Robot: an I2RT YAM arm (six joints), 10 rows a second.
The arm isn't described. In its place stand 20 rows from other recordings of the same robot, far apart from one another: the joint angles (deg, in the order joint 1, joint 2, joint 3, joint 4, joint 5, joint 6), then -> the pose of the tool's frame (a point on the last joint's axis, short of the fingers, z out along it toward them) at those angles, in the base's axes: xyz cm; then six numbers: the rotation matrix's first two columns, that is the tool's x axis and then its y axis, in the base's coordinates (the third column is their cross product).
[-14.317, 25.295, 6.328, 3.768, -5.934, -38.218] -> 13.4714 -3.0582 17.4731 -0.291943 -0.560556 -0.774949 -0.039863 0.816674 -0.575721
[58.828, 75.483, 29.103, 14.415, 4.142, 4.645] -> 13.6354 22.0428 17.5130 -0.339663 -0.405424 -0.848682 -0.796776 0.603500 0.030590
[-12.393, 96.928, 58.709, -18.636, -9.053, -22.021] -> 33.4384 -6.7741 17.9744 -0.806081 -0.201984 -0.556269 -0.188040 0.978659 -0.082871
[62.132, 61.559, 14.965, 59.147, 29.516, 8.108] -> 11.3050 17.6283 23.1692 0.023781 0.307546 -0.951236 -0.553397 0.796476 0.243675
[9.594, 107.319, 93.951, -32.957, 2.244, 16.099] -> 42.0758 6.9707 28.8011 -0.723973 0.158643 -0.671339 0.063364 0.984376 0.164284
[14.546, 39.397, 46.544, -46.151, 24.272, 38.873] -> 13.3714 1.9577 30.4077 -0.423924 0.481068 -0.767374 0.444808 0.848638 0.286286
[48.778, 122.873, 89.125, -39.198, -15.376, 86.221] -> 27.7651 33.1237 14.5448 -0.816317 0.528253 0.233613 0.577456 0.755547 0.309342
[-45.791, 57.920, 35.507, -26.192, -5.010, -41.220] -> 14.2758 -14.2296 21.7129 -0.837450 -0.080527 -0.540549 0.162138 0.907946 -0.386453
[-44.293, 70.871, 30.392, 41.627, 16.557, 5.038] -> 18.3954 -19.3643 25.1683 0.090976 0.028842 -0.995435 0.868673 0.486484 0.093486
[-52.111, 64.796, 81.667, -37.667, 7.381, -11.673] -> 13.5677 -18.1801 44.2081 -0.386809 0.170356 -0.906288 0.794590 0.560320 -0.233812
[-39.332, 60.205, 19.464, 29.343, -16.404, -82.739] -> 17.6247 -13.1423 20.6793 -0.410043 -0.894277 -0.179260 -0.101850 0.240210 -0.965363
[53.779, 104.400, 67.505, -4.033, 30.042, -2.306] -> 24.8849 30.9587 20.1439 -0.367685 -0.560938 -0.741725 -0.490050 0.794740 -0.358105
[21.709, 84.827, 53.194, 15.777, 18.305, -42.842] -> 31.9984 11.5361 26.9563 -0.138201 -0.749876 -0.646983 -0.224285 0.659977 -0.717027
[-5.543, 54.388, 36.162, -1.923, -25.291, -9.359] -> 21.7889 -0.5865 27.1913 -0.287573 -0.119816 -0.950235 -0.363464 0.931578 -0.007467
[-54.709, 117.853, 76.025, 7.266, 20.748, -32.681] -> 25.2153 -37.8076 16.7371 -0.779016 0.226597 -0.584626 0.607350 0.504333 -0.613819
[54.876, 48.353, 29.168, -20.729, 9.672, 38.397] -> 10.8078 14.3249 21.6934 -0.744062 0.006437 -0.668080 -0.344508 0.853066 0.391908
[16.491, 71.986, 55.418, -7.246, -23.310, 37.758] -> 27.2062 9.5234 30.9127 -0.678274 0.385675 -0.625459 -0.243476 0.685143 0.686512
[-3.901, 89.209, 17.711, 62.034, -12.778, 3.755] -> 25.8177 -0.9713 14.6304 -0.173604 0.075855 -0.981890 -0.140242 0.984964 0.100888
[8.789, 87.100, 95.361, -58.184, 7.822, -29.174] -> 30.7919 4.2706 38.8133 -0.628688 -0.585868 -0.511381 -0.425182 0.809559 -0.404764
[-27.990, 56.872, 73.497, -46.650, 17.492, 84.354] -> 15.9909 -9.7107 40.8159 0.630657 0.739673 -0.234850 0.506350 -0.162856 0.846810
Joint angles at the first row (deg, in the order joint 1, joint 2, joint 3, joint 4, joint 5, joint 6):
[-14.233, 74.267, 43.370, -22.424, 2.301, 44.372]
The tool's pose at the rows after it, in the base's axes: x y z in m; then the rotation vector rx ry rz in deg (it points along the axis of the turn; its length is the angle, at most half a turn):
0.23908, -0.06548, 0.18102, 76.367, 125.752, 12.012
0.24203, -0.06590, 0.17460, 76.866, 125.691, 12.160
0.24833, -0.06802, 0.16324, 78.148, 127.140, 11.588
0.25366, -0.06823, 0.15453, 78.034, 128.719, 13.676
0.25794, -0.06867, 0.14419, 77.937, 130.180, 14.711
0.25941, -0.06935, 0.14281, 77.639, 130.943, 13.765
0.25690, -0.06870, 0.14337, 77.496, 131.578, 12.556
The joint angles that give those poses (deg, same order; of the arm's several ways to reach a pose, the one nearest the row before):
[-15.291, 75.581, 39.216, -19.965, 0.180, 47.194]
[-15.206, 77.071, 38.760, -18.202, 0.176, 47.636]
[-15.294, 80.586, 39.109, -16.965, 0.175, 47.811]
[-15.293, 83.226, 39.290, -15.480, -1.754, 47.638]
[-15.294, 85.946, 39.198, -13.717, -2.898, 47.287]
[-15.294, 86.658, 39.637, -14.060, -2.463, 46.671]
[-15.207, 86.135, 39.464, -15.024, -1.759, 46.230]

